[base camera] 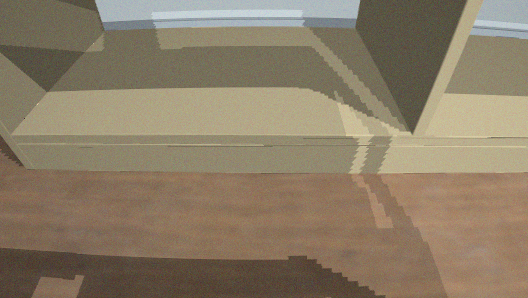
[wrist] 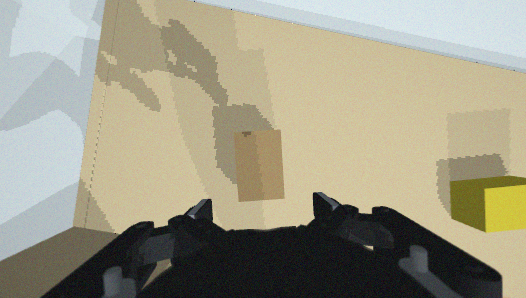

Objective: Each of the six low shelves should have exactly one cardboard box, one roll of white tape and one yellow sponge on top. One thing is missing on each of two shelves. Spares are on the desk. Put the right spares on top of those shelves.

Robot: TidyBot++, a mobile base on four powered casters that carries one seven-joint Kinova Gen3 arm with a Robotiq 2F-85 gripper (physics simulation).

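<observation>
A cardboard box (wrist: 260, 166) stands on the tan shelf top (wrist: 350, 115) in the wrist view, a little left of the frame's middle. My gripper (wrist: 263, 206) is open and empty. It is above and clear of the box, which shows just beyond the gap between the fingertips. A yellow sponge (wrist: 505, 207) lies on the same top at the right edge of the wrist view, partly cut off. A roll of white tape does not show in either view. The gripper does not show in the base camera view.
In the base camera view, a low shelf unit (base camera: 175, 157) stands across the wooden floor (base camera: 200, 210), with an upright divider (base camera: 452, 65) at the right. In the wrist view, the top's left edge is near the box, and the pale wall (wrist: 425, 20) runs behind.
</observation>
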